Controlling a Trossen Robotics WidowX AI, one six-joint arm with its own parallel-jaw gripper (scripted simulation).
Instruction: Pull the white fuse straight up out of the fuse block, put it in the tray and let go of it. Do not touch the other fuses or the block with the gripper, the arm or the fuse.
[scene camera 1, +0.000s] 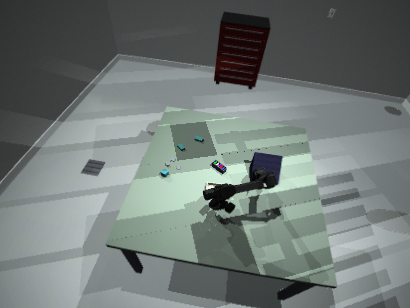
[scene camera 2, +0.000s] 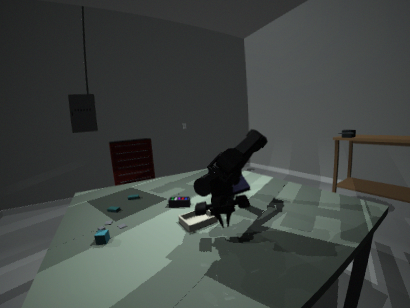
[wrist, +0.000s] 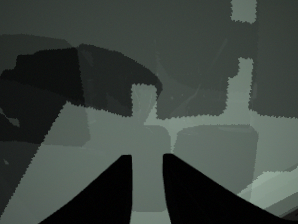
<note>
In view: my gripper (scene camera 2: 225, 226).
My gripper shows as well in the wrist view (wrist: 147, 163).
</note>
